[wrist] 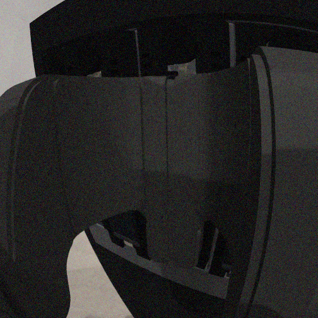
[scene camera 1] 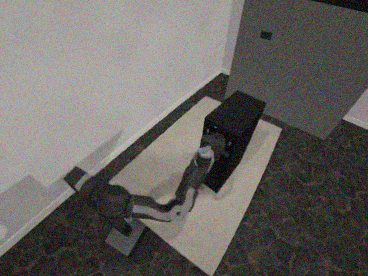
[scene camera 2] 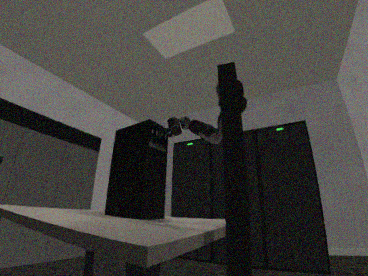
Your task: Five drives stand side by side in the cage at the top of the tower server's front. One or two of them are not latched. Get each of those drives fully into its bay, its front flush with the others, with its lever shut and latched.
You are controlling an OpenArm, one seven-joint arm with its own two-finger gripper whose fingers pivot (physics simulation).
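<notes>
The black tower server point(scene camera 1: 236, 111) point(scene camera 2: 135, 172) stands upright, the drive cage at the top of its front. My gripper point(scene camera 1: 214, 141) point(scene camera 2: 174, 127) point(wrist: 181, 173) is shut and empty, close in front of the cage. It hides most of the drives in the wrist view. Above it there, a pale latch piece point(wrist: 183, 68) and upright light strips point(wrist: 137, 52) point(wrist: 232, 45) show. Below it, the cage's grey lower rim point(wrist: 200, 282) and a thin slanted lever point(wrist: 212, 249) show. Which drives are unlatched, and whether the fingertips touch one, I cannot tell.
The server stands on a pale table point(scene camera 1: 237, 225) point(scene camera 2: 185, 229). My arm point(scene camera 1: 192, 182) point(scene camera 2: 205, 131) reaches in from its post point(scene camera 2: 235, 200). A white wall point(scene camera 1: 100, 75) runs along one side. Dark cabinets point(scene camera 2: 285, 200) and a grey cabinet point(scene camera 1: 300, 65) stand beyond the table.
</notes>
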